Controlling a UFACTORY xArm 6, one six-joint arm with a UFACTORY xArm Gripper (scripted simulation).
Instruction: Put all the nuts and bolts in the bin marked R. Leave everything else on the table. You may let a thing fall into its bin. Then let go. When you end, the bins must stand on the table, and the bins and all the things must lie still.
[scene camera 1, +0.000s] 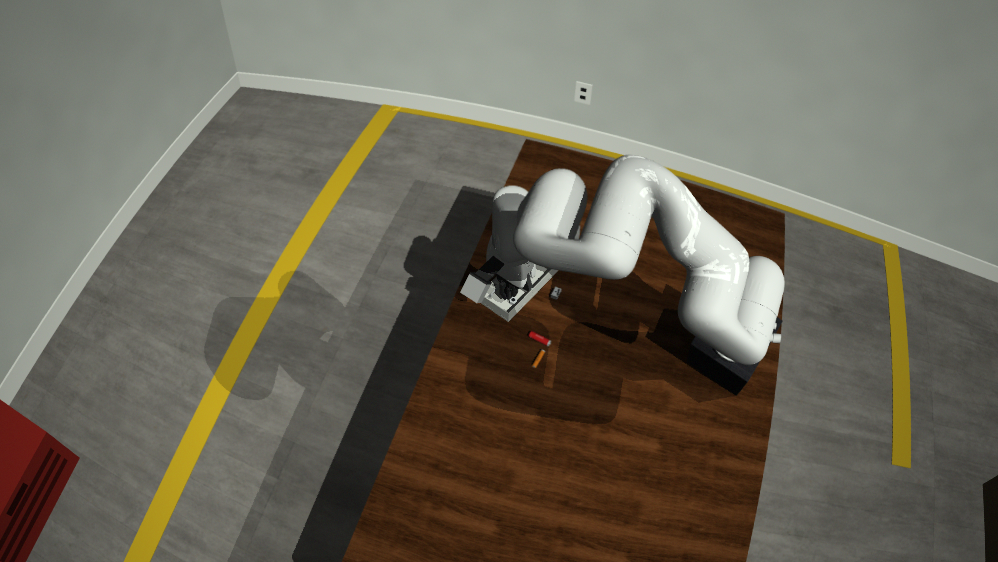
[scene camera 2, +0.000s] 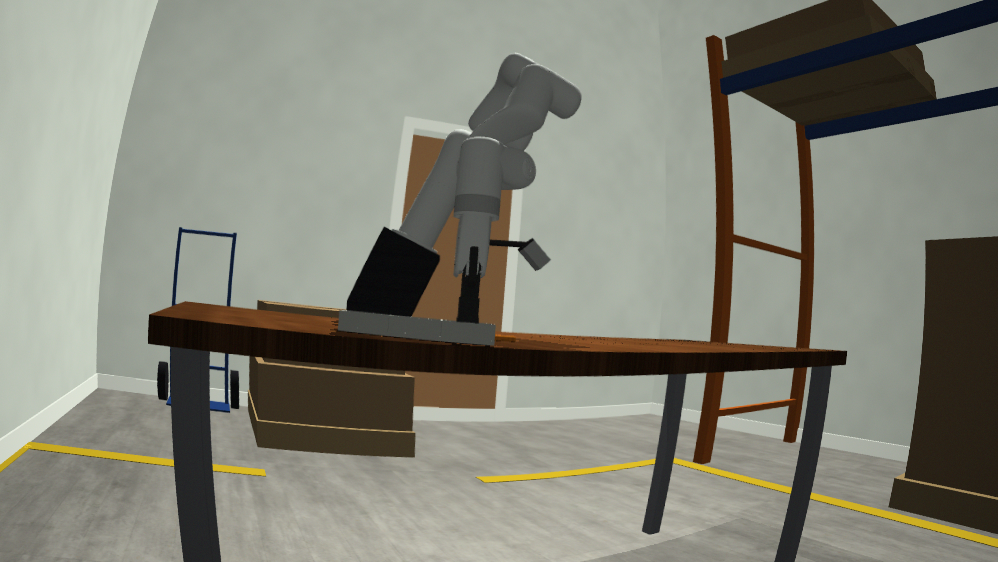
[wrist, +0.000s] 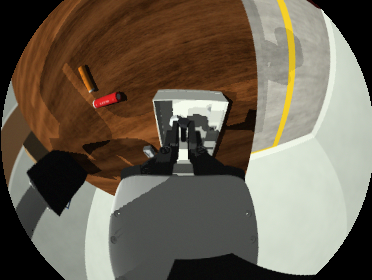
In view: my gripper (scene camera 2: 467, 322).
My gripper also shows in the wrist view (wrist: 183, 129).
